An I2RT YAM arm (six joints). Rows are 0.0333 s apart.
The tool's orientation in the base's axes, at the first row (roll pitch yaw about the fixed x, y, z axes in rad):
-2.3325, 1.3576, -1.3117
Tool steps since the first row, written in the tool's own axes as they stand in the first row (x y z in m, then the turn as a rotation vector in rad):
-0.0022, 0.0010, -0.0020, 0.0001, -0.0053, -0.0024
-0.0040, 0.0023, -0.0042, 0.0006, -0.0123, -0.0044
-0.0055, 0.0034, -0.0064, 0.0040, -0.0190, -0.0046
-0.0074, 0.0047, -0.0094, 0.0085, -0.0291, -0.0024
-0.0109, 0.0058, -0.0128, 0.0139, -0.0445, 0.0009
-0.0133, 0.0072, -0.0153, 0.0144, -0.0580, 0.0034
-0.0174, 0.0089, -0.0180, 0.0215, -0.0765, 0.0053
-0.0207, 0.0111, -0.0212, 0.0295, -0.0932, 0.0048
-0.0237, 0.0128, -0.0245, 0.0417, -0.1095, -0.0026
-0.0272, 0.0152, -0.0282, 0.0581, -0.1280, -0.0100
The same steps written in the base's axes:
-0.0020, -0.0007, 0.0023, 0.0032, -0.0047, 0.0011
-0.0044, -0.0015, 0.0042, 0.0081, -0.0100, 0.0019
-0.0066, -0.0025, 0.0058, 0.0139, -0.0143, -0.0003
-0.0093, -0.0040, 0.0079, 0.0239, -0.0185, -0.0035
-0.0123, -0.0056, 0.0116, 0.0390, -0.0246, -0.0069
-0.0149, -0.0064, 0.0141, 0.0518, -0.0295, -0.0057
-0.0180, -0.0070, 0.0183, 0.0689, -0.0387, -0.0101
-0.0217, -0.0079, 0.0216, 0.0832, -0.0493, -0.0153
-0.0250, -0.0092, 0.0248, 0.0938, -0.0662, -0.0236
-0.0292, -0.0103, 0.0284, 0.1065, -0.0851, -0.0357

